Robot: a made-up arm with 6 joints.
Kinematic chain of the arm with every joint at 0, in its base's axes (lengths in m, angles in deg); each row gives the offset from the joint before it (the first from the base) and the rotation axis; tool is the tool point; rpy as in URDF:
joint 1: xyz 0 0 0.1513 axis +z
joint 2: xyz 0 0 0 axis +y
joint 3: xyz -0.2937 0 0.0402 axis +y
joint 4: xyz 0.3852 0 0.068 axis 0.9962 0 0.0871
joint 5: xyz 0 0 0 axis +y
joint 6: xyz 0.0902 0 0.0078 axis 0.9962 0 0.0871
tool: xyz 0 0 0 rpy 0 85 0
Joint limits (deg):
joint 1: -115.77..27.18
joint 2: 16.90..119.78
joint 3: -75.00..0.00
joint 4: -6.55..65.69
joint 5: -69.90..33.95
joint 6: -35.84..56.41
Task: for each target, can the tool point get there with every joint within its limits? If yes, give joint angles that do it. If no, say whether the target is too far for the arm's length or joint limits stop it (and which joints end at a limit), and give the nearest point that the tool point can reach.
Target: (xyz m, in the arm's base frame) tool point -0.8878 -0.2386 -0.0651
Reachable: no: too far | nearest point -0.2747 -0.3908 0.0740 | short by 0.647 m
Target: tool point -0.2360 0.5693 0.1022
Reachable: no: joint limits stop it (at a limit: joint 1, joint 3, joint 4, joint 5) | nearest point 0.1013 0.1039 0.0165 | short by 0.581 m
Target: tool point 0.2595 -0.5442 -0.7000
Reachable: no: too far | nearest point 0.1529 -0.3207 -0.0627 | short by 0.684 m
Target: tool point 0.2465 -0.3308 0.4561
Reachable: yes | joints -51.45 73.03 -56.76 11.18 -49.63 24.78
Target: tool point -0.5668 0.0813 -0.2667
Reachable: no: joint limits stop it (at a limit: joint 1, joint 2, joint 4) | nearest point -0.1432 -0.1260 -0.0483 | short by 0.520 m
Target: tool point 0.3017 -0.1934 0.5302
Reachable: yes | joints -34.18 61.29 -67.98 18.45 19.21 -4.24
